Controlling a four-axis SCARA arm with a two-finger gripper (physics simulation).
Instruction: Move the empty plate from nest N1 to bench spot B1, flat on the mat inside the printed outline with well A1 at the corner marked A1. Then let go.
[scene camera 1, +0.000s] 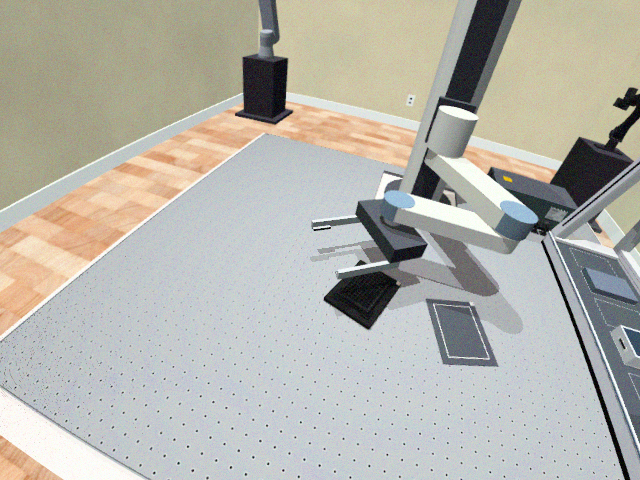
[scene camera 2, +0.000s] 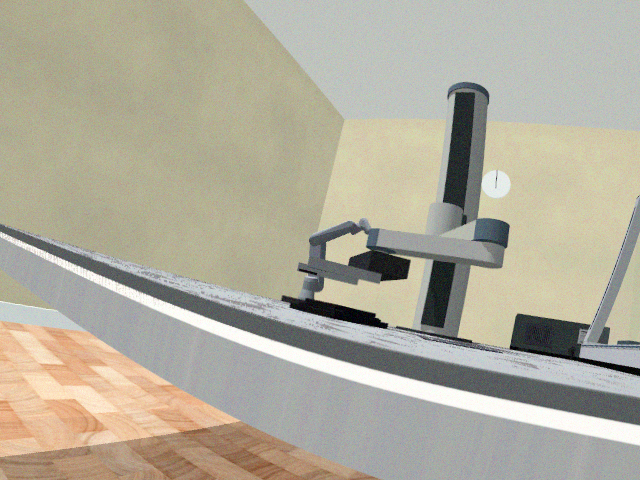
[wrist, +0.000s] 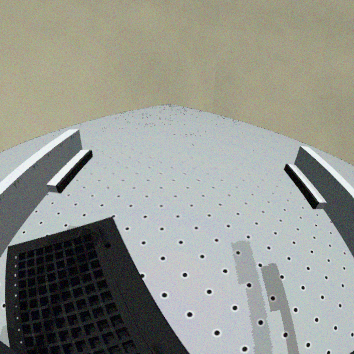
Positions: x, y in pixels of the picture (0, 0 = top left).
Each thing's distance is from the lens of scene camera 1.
my gripper (scene camera 1: 323, 247): 66 cm
plate (scene camera 1: 362, 293): 69 cm
